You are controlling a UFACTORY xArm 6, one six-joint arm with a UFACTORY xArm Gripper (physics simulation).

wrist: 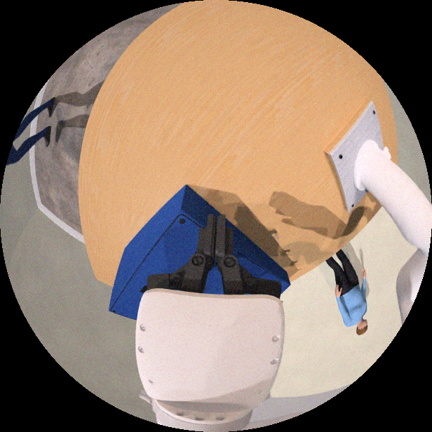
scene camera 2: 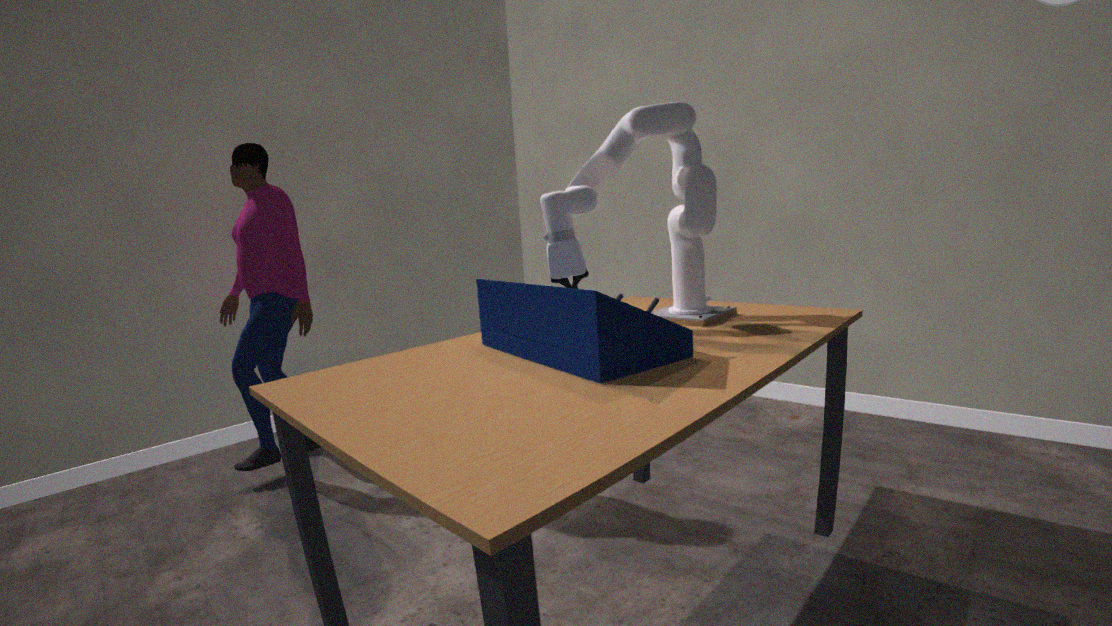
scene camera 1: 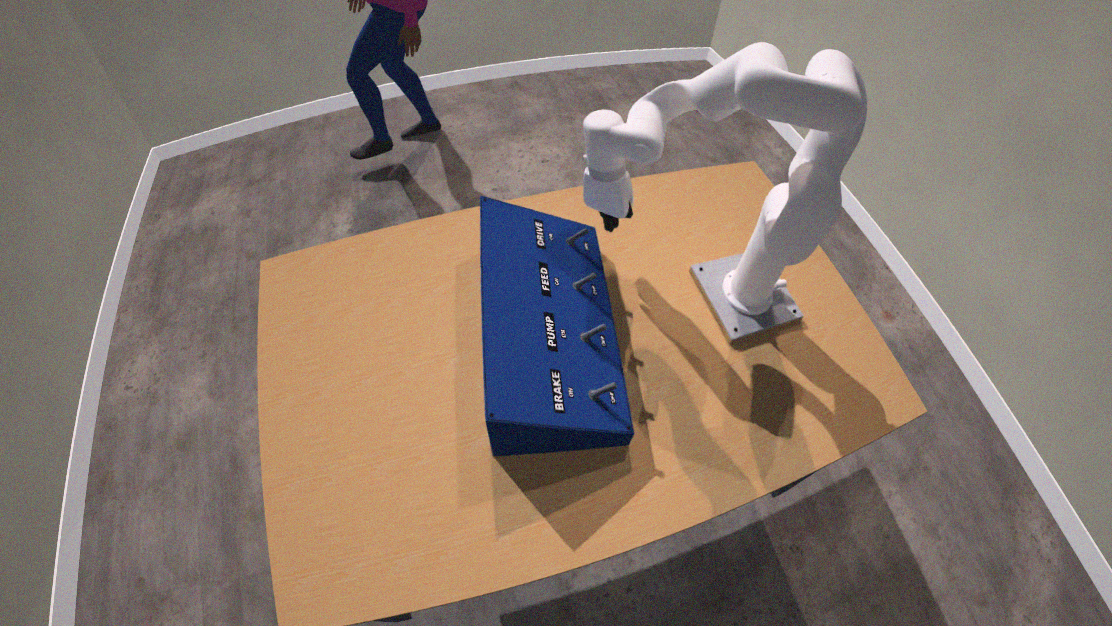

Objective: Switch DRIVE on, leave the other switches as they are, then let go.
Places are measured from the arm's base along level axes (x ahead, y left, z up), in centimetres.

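Pixels of known places: gripper, fingertip midpoint: (scene camera 1: 611,227); arm's base, origin of the base link: (scene camera 2: 689,311) (scene camera 1: 747,292).
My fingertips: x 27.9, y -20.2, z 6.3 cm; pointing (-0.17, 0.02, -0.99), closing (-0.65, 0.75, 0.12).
Ahead of a thing's pixels: the offset from my fingertips to its top centre. Level surfaces: height alone.
The blue switch panel (scene camera 1: 513,311) (scene camera 2: 540,322) (wrist: 150,265) has a sloped face with four labelled levers. The DRIVE lever {dx +8.8, dy +3.0, dz +4.5 cm} (scene camera 1: 577,237) leans toward its OFF mark, as do the FEED lever {dx +10.7, dy +14.8, dz +4.5 cm} (scene camera 1: 585,281), the PUMP lever {dx +12.7, dy +26.7, dz +4.5 cm} (scene camera 1: 593,335) and the BRAKE lever {dx +14.7, dy +38.5, dz +4.5 cm} (scene camera 1: 603,391). My gripper (scene camera 1: 610,226) (scene camera 2: 571,284) (wrist: 216,222) is shut and empty. It is low at the DRIVE end of the panel, on the OFF side of the DRIVE lever. In the wrist view the fingers hide the DRIVE lever, and in scene camera 2 the panel hides the fingertips. Contact cannot be told.
The panel stands on the wooden table {dz -8.5 cm} (scene camera 1: 350,349) (scene camera 2: 466,435) (wrist: 200,100). The arm's metal base plate (scene camera 1: 712,281) (wrist: 344,167) is bolted on the OFF side of the panel. A person in a pink top (scene camera 2: 268,241) stands beyond the table. A person in blue (wrist: 352,305) shows in the wrist view.
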